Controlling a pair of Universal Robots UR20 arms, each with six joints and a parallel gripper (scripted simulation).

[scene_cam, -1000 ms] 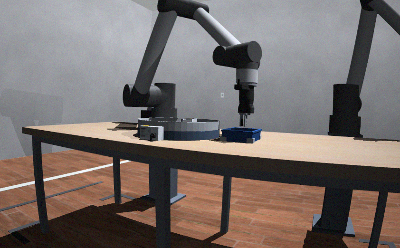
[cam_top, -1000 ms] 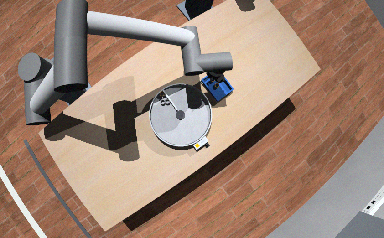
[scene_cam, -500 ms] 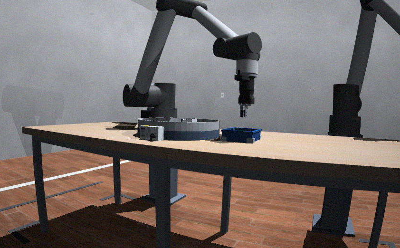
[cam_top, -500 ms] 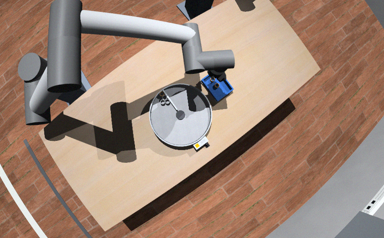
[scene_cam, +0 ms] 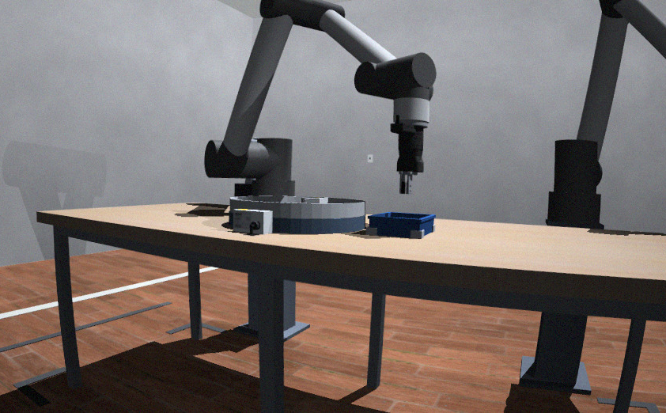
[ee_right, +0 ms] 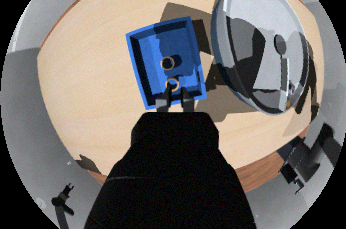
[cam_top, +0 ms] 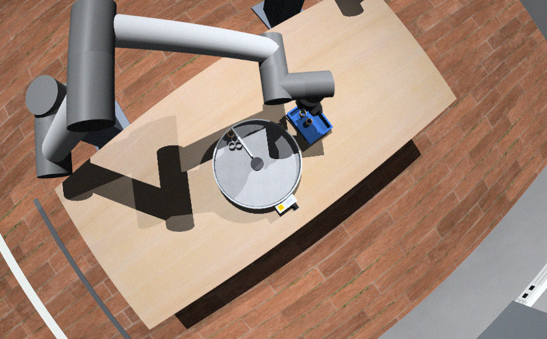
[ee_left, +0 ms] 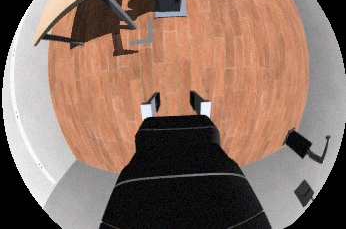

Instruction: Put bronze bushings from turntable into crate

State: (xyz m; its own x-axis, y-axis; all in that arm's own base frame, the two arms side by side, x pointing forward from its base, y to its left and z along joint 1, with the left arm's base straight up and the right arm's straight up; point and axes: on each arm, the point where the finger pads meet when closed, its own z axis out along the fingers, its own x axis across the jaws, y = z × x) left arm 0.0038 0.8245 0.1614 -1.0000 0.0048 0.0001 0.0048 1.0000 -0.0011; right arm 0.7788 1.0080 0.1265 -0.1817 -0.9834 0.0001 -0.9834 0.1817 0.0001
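The blue crate is 100 mm below my right hand, 50 mm ahead of it and 10 mm to the left of it. From my right hand the other things lie so: turntable 320 mm to the right, 70 mm below, 70 mm ahead.
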